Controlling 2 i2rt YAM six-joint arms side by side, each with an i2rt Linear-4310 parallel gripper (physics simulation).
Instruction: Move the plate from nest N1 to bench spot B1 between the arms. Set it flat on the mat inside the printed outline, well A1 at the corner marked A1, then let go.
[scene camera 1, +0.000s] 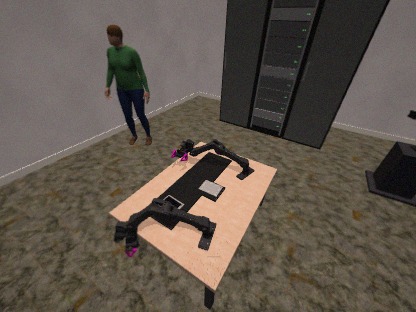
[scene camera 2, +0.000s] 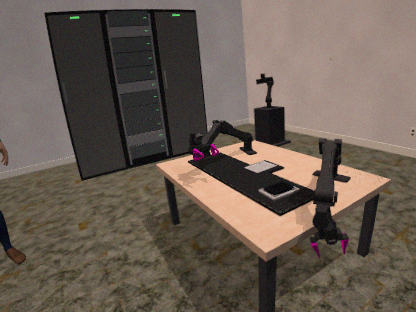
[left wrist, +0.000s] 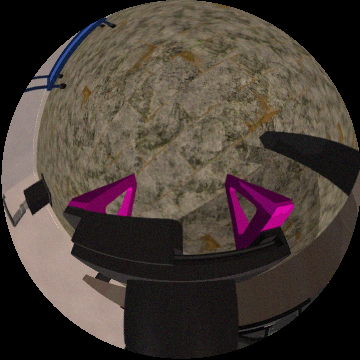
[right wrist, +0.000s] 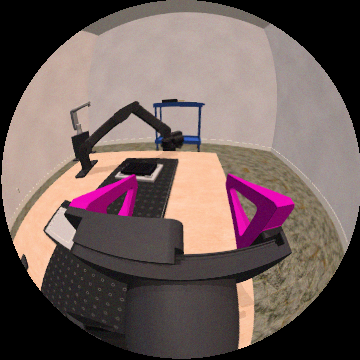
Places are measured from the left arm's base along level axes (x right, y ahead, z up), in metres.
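Pixels of known places: left gripper, fingertip midpoint: (scene camera 1: 130, 250) (scene camera 2: 331, 255) (left wrist: 180, 178); right gripper, fingertip midpoint: (scene camera 1: 175, 158) (scene camera 2: 211, 154) (right wrist: 181, 178); left arm's base, origin of the base link: (scene camera 1: 207, 235) (right wrist: 86, 168); right arm's base, origin of the base link: (scene camera 1: 245, 173) (scene camera 2: 248, 151).
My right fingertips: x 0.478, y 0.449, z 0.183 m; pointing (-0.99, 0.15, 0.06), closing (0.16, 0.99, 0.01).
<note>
For each thing: its top centre in the pictures, then the offset to it from my right fingertips. "spot": a spot on its surface instead. Level surfaces: height alone.
- black plate, middle of its top: (right wrist: 138, 166) (scene camera 2: 278, 186) (scene camera 1: 170, 203) dx -0.344, dy -0.112, dz -0.144 m
- light grey flat pad, surface spot: (right wrist: 61, 227) (scene camera 2: 258, 166) (scene camera 1: 211, 186) spot: dx -0.054, dy -0.344, dz -0.169 m
- perforated board, its level: dz -0.170 m
- wooden table, its level: dz -0.183 m
A black plate (scene camera 1: 172, 201) (scene camera 2: 279, 188) (right wrist: 139, 167) sits on a white, frame-like nest (scene camera 2: 264, 193) (right wrist: 154, 177) on the dark perforated board. The left arm partly covers it in scene camera 1. A light grey flat pad (scene camera 1: 212, 187) (scene camera 2: 262, 166) (right wrist: 61, 227) on a dark base lies beside the middle of the board; its markings are too small to read. My left gripper (scene camera 1: 131, 251) (scene camera 2: 331, 254) (left wrist: 180, 178) is open and empty, beyond the table's end, over floor. My right gripper (scene camera 1: 178, 158) (scene camera 2: 206, 154) (right wrist: 181, 178) is open and empty, near the board's far end, away from the plate.
The perforated board (scene camera 1: 192, 177) (scene camera 2: 232, 175) (right wrist: 85, 285) runs along the wooden table (scene camera 1: 232, 225) (scene camera 2: 215, 205) (right wrist: 195, 195). A person (scene camera 1: 127, 67) stands behind the table. Server cabinets (scene camera 1: 240, 65) (scene camera 2: 85, 90), a blue cart (right wrist: 179, 104) and a pedestal (scene camera 2: 270, 124) stand farther off.
</note>
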